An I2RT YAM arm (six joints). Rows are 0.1 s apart.
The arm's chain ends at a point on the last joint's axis. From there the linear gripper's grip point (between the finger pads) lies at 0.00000 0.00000 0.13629 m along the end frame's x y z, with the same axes.
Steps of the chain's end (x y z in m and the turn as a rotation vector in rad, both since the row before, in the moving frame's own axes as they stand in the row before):
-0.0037, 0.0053, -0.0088, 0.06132, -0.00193, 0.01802
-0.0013, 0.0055, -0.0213, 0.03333, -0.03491, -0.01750
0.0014, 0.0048, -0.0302, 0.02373, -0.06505, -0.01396
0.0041, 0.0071, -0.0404, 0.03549, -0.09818, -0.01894
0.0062, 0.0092, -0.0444, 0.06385, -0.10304, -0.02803
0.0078, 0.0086, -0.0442, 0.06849, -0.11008, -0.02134
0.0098, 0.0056, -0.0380, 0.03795, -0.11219, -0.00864
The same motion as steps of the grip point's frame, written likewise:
-0.0039, -0.0031, -0.0091, 0.06132, -0.00193, 0.01802
-0.0061, 0.0010, -0.0215, 0.03333, -0.03491, -0.01750
-0.0075, 0.0016, -0.0305, 0.02373, -0.06505, -0.01396
-0.0093, 0.0024, -0.0411, 0.03549, -0.09818, -0.01894
-0.0079, 0.0007, -0.0454, 0.06385, -0.10304, -0.02803
-0.0073, -0.0005, -0.0453, 0.06849, -0.11008, -0.02134
-0.0055, 0.0005, -0.0390, 0.03795, -0.11219, -0.00864

